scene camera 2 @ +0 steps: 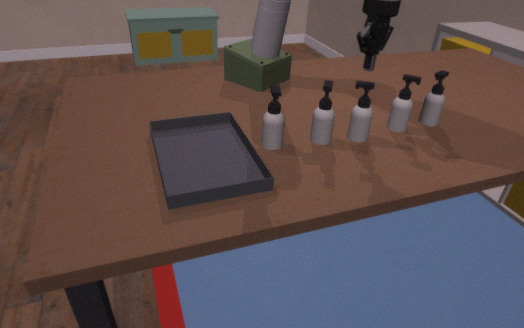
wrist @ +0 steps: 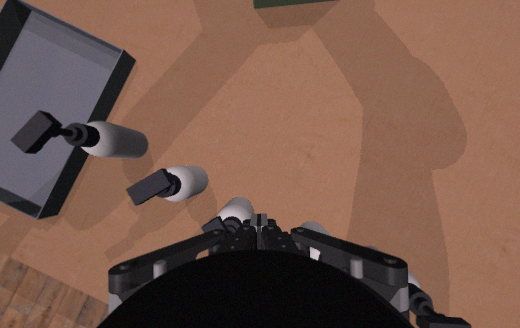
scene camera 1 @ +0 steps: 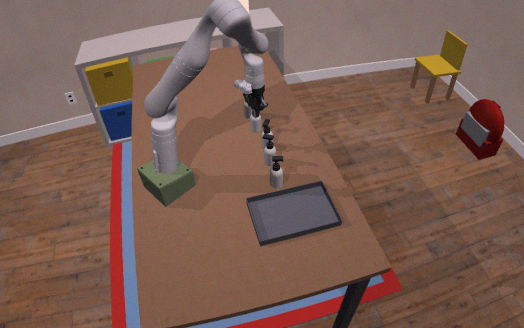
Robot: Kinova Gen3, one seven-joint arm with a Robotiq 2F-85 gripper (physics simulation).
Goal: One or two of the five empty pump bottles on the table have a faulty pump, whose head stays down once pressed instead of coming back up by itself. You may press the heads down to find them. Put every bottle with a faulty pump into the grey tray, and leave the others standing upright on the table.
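Where they show: gripper, fingertip midpoint: (scene camera 2: 367, 70) (wrist: 259, 224) (scene camera 1: 256, 116); arm's base, link origin: (scene camera 2: 264, 52) (scene camera 1: 166, 166).
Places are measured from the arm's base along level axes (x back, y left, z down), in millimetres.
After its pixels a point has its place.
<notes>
Five white pump bottles with black heads stand upright in a row: nearest the tray (scene camera 1: 276, 177) @[x -383, y -188, z 32 mm] (scene camera 2: 273, 131) @[x -414, y -177, z 44 mm] (wrist: 120, 141) @[x -385, y -141, z 28 mm], second (scene camera 1: 270, 155) @[x -406, y -68, z 33 mm] (scene camera 2: 322, 126) @[x -433, y -61, z 44 mm] (wrist: 192, 182) @[x -402, y -24, z 21 mm], third (scene camera 1: 266, 139) @[x -425, y 26, z 31 mm] (scene camera 2: 359, 124) @[x -454, y 29, z 45 mm] (wrist: 239, 209) @[x -414, y 48, z 17 mm], fourth (scene camera 1: 255, 124) @[x -422, y 155, z 45 mm] (scene camera 2: 399, 115) @[x -448, y 160, z 46 mm] (wrist: 312, 228) @[x -411, y 163, z 56 mm], and farthest (scene camera 1: 246, 110) @[x -419, y 270, z 45 mm] (scene camera 2: 431, 109) @[x -451, y 267, z 46 mm]. All five heads look raised in scene camera 2. The grey tray (scene camera 1: 254, 220) @[x -251, y -304, z 90 mm] (scene camera 2: 220, 191) @[x -539, y -347, z 72 mm] (wrist: 107, 97) @[x -331, y -222, z 75 mm] is empty. My gripper (scene camera 1: 257, 114) @[x -400, y 72, z -63 mm] (scene camera 2: 369, 68) @[x -400, y 72, z -63 mm] (wrist: 259, 224) @[x -400, y 72, z -63 mm] is shut and empty, above the table. In scene camera 1 it hides the fourth bottle's head; its height above that is unclear.
The green arm base (scene camera 1: 166, 184) @[x 16, y -107, z -11 mm] (scene camera 2: 257, 67) @[x -77, y -61, z 19 mm] stands on the table (scene camera 1: 200, 260) @[x -23, y -396, z 93 mm] (scene camera 2: 115, 220) @[x -524, y -532, z 92 mm], across from the bottle row. The tray lies beyond the row's near end, close to the first bottle. A shelf unit (scene camera 1: 175, 36) stands behind the table's far end.
</notes>
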